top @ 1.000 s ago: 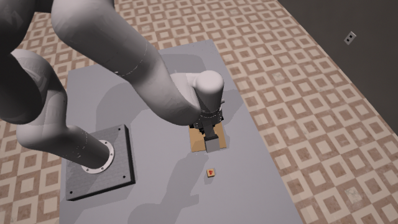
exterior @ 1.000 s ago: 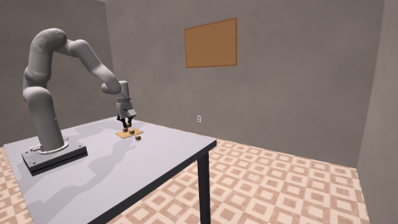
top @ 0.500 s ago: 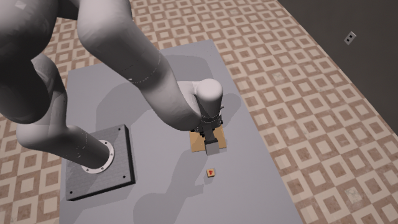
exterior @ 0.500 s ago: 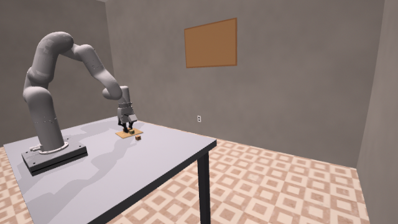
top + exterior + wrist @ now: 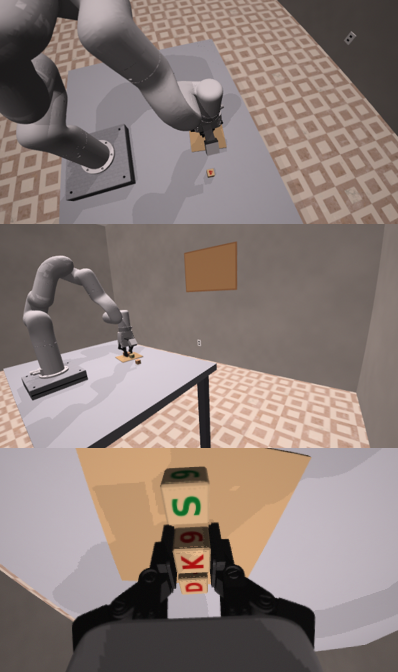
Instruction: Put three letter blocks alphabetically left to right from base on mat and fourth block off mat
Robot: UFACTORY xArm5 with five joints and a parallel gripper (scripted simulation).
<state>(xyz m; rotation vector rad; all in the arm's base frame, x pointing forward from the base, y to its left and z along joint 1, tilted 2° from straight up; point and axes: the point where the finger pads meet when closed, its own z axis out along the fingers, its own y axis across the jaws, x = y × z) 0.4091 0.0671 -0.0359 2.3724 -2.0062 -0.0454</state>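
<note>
My hand is 3 cm above the tan mat. The rest, counted from my hand: wooden letter block 1 cm behind, 4 cm to the left, 1 cm below.
</note>
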